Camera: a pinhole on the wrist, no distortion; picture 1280 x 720 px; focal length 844.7 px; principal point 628.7 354.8 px. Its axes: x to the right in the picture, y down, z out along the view. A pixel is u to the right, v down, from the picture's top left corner.
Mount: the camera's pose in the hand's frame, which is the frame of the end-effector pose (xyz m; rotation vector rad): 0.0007 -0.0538 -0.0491 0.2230 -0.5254 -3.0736
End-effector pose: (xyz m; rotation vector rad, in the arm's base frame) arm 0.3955 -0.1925 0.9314 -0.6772 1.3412 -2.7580
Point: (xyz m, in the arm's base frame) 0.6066 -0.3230 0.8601
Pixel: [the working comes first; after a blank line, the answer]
In the camera's frame: 0.1611 -0.0788 0.2535

1165.6 92.4
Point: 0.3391 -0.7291 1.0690
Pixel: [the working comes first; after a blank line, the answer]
In the camera's frame: -0.2810 -0.1192 0.5416

190.5 169.0
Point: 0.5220 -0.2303 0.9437
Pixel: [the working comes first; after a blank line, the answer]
In the camera's frame: 0.0828 0.0019 0.1530

1085.5 365.2
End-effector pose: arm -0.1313 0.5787 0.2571 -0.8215 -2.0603 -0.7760
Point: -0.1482 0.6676 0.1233
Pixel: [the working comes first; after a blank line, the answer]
In the camera's frame: 0.0470 0.0054 0.2101

817.8 376.7
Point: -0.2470 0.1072 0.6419
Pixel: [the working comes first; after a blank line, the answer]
In the camera's frame: -0.1637 0.0615 -0.5283

behind the camera
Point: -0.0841 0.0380 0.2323
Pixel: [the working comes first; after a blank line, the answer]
In the camera's frame: 0.2565 0.1131 -0.3873

behind the camera
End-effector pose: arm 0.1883 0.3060 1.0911 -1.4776 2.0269 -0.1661
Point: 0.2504 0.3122 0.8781
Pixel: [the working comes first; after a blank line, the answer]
In the camera's frame: -0.1065 -0.0097 0.2611

284.1 323.4
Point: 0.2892 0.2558 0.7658
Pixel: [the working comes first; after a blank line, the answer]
In the camera's frame: -0.2076 0.0244 0.3381

110.1 415.8
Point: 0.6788 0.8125 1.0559
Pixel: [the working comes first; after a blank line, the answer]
In the camera's frame: 0.4664 0.2986 0.4664

outside the picture
